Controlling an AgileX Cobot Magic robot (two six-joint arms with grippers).
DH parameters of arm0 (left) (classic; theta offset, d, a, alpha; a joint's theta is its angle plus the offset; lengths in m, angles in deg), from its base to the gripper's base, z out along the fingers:
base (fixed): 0 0 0 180
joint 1: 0 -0.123 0 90
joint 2: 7.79 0 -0.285 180
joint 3: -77.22 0 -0.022 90
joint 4: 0 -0.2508 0 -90
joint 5: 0 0 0.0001 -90
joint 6: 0 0.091 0 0
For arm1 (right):
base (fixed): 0 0 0 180
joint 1: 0 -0.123 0 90
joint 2: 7.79 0 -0.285 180
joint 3: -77.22 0 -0.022 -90
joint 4: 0 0.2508 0 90
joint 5: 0 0 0.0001 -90
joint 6: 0 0.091 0 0
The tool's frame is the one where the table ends.
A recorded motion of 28 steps. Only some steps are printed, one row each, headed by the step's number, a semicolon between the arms.
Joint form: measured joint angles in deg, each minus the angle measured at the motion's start. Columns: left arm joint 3, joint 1, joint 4, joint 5, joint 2, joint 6; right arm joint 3, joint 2, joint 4, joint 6, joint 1, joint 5.
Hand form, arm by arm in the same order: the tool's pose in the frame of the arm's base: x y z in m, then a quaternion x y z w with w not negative. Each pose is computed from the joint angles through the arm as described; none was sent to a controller.
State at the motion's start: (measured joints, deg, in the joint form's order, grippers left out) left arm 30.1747 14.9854 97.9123 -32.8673 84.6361 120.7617; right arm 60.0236 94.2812 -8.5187 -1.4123 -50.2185 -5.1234
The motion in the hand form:
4: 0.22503 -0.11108 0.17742 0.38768 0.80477 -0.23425 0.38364; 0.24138 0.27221 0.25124 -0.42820 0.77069 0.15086 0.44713
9: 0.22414 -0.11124 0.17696 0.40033 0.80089 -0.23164 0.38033; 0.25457 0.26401 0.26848 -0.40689 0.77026 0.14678 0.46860
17: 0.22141 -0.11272 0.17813 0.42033 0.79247 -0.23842 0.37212; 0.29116 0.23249 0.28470 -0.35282 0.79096 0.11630 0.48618
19: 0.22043 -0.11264 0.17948 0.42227 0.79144 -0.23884 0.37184; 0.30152 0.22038 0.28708 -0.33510 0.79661 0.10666 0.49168
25: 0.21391 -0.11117 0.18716 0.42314 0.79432 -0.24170 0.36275; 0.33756 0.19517 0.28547 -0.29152 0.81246 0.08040 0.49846
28: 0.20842 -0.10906 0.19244 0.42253 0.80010 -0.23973 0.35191; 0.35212 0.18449 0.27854 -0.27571 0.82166 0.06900 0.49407
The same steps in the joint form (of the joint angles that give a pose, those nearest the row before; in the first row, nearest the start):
4: 0.06 0.00 -1.09 0.00 0.00 0.00; 0.28 -0.48 0.00 0.00 1.59 -0.11
9: 0.13 0.00 -2.66 -0.18 0.00 0.00; 2.56 -1.39 -0.01 -0.03 3.96 -0.80
17: 0.42 0.00 -6.28 -1.66 -0.24 -1.59; 6.07 -1.39 0.00 -0.03 11.31 -3.18
19: 0.42 0.00 -7.02 -1.79 -0.64 -2.23; 6.50 -1.38 0.00 -0.03 13.75 -3.18
25: 0.42 0.00 -12.60 -2.11 -3.26 -8.74; 10.12 1.87 0.00 -0.04 19.89 -3.30
28: 0.42 0.00 -17.88 -2.11 -5.40 -14.83; 11.24 3.79 -0.01 -0.03 22.28 -3.30

